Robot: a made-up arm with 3 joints. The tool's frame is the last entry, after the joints.
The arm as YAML. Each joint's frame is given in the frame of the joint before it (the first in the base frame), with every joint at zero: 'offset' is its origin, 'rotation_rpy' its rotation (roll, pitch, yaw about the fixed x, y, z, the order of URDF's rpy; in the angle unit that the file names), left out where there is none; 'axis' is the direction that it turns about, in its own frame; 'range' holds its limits. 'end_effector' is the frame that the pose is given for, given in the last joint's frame.
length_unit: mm
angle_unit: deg
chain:
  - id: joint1
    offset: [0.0, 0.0, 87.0]
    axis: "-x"
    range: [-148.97, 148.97]
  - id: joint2
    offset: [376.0, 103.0, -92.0]
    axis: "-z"
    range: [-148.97, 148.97]
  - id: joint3
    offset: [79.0, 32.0, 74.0]
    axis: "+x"
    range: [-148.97, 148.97]
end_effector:
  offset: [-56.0, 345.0, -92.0]
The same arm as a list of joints. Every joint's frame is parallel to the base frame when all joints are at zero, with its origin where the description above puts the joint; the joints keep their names.
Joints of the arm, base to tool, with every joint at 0 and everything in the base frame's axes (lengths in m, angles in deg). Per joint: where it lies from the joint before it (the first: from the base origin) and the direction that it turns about. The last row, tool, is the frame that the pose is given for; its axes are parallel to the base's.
joint1: axis -x origin 0.0000 0.0000 0.0870
joint2: axis -z origin 0.3760 0.1030 -0.0920
joint3: axis +x origin 0.0790 0.0320 0.0740
tool: origin -0.0560 0.3450 -0.0920
Joint limits (deg, base to tool): -148.97..148.97 -148.97..148.97 -148.97..148.97

